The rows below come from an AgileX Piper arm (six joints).
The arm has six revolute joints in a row. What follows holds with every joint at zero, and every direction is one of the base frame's. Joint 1 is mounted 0.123 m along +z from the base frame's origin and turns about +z. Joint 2 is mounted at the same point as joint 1 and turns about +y. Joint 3 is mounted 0.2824 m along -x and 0.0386 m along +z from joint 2 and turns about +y. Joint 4 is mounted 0.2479 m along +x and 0.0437 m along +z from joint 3 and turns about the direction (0.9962, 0, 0.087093). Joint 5 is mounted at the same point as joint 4 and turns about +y. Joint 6 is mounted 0.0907 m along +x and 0.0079 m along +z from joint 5 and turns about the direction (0.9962, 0, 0.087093). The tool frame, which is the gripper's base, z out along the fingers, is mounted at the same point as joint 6; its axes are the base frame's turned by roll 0, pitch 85.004 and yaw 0 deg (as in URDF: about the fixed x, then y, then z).
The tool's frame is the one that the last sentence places.
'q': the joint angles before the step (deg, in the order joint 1, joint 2, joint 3, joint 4, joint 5, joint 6). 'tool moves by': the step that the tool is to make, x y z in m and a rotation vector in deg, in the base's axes. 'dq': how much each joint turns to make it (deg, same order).
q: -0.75 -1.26 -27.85 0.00 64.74 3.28
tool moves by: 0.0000 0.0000 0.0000 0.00 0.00 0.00
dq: 0.00 0.00 0.00 0.00 0.00 0.00
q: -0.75 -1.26 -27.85 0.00 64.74 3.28
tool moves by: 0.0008 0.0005 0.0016 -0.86 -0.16 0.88
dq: 0.00 0.39 -0.23 0.36 -0.32 -1.34
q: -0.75 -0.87 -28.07 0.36 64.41 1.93
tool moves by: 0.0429 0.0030 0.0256 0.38 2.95 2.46
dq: 0.06 14.80 -3.46 2.71 -8.32 -2.54
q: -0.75 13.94 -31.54 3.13 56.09 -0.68
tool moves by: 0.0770 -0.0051 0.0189 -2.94 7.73 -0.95
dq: 0.05 22.67 -6.86 -3.18 -8.11 -0.03
